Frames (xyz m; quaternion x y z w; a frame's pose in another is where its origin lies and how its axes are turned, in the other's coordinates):
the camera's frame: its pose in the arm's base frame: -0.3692 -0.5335 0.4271 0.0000 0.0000 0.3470 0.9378
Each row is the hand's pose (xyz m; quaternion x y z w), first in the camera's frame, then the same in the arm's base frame.
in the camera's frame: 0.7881 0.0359 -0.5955 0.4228 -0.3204 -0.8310 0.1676
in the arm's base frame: 0.2057 0.0067 -0.1684 0.5077 -0.1538 -0.7212 0.4455
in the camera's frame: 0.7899 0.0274 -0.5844 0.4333 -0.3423 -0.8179 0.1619
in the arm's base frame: 0.2126 0.0015 -0.1573 0.5251 -0.1707 -0.7109 0.4356
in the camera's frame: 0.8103 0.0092 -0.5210 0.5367 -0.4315 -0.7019 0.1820
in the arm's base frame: 0.2400 0.0009 -0.0939 0.6531 -0.2184 -0.5951 0.4143
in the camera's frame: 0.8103 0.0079 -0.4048 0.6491 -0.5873 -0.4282 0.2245
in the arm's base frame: 0.2408 -0.0001 0.0223 0.8126 -0.3256 -0.3237 0.3591
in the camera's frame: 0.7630 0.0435 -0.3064 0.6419 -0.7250 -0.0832 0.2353
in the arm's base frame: 0.1817 -0.0038 0.1207 0.8536 -0.4572 0.0036 0.2496
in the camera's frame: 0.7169 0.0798 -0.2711 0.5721 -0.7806 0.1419 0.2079
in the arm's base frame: 0.1231 -0.0063 0.1560 0.8074 -0.5336 0.2052 0.1457
